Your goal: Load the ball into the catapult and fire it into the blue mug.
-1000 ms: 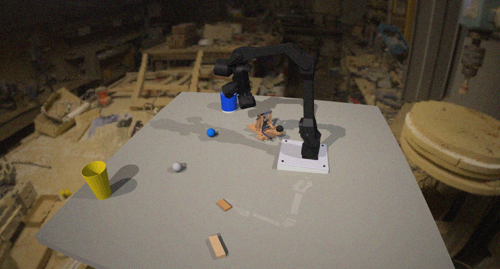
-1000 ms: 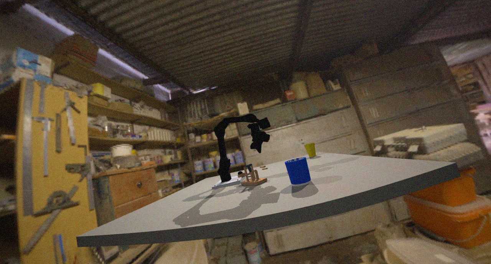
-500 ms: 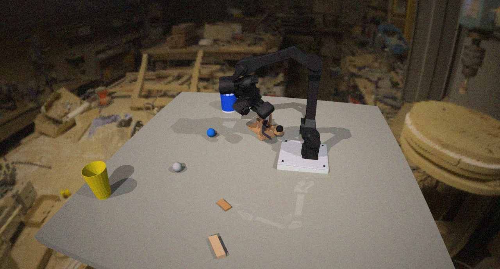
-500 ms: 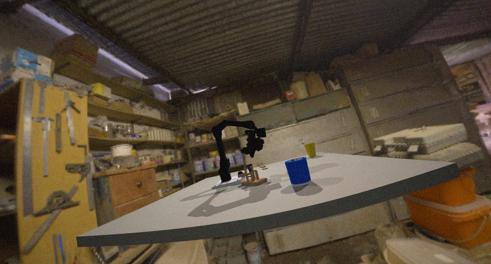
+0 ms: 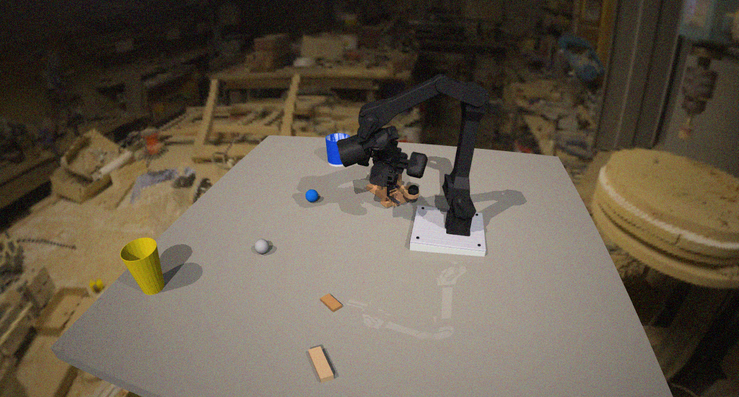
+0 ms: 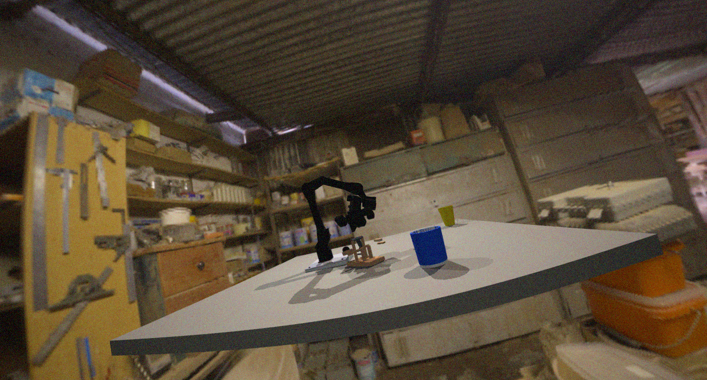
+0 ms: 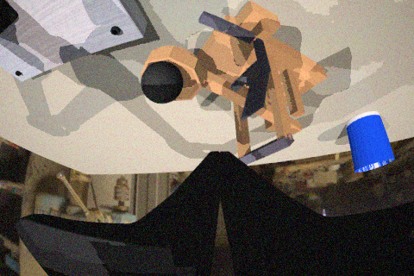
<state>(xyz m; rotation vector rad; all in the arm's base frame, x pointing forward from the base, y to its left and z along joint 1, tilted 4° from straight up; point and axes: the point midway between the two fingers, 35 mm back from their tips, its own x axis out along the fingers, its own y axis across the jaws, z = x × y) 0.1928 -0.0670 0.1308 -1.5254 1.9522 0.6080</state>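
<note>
Now: gripper tip 4 cm past the black ball, 3 cm to the left of it and 7 cm above it. Round my gripper tip: blue ball 27 cm ahead, 1 cm to the right, 11 cm below; then blue mug 26 cm ahead, 31 cm to the right, 10 cm below; then wooden catapult 1 cm ahead, 6 cm to the right, 8 cm below.
</note>
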